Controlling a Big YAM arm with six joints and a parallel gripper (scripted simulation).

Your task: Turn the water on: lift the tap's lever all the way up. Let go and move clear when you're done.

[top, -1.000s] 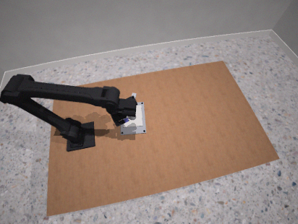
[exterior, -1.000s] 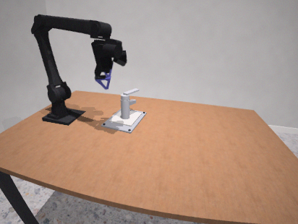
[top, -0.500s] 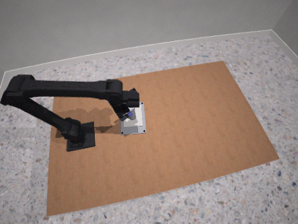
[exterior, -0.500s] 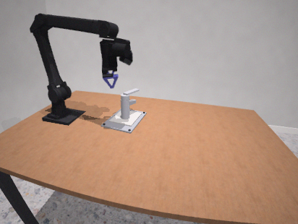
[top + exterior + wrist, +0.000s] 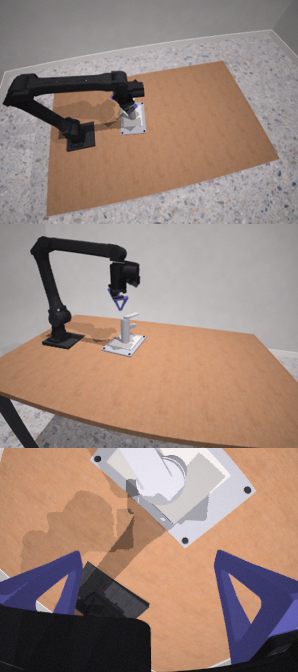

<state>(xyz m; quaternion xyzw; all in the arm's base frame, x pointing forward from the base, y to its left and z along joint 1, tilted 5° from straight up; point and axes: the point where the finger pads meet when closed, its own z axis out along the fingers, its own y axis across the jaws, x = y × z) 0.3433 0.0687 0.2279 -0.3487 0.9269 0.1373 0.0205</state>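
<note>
The lever is 40 mm ahead of my hand, 80 mm to the left of it and 80 mm below it. Also, from my hand: tap: 30 mm ahead, 50 mm to the left, 130 mm below.
</note>
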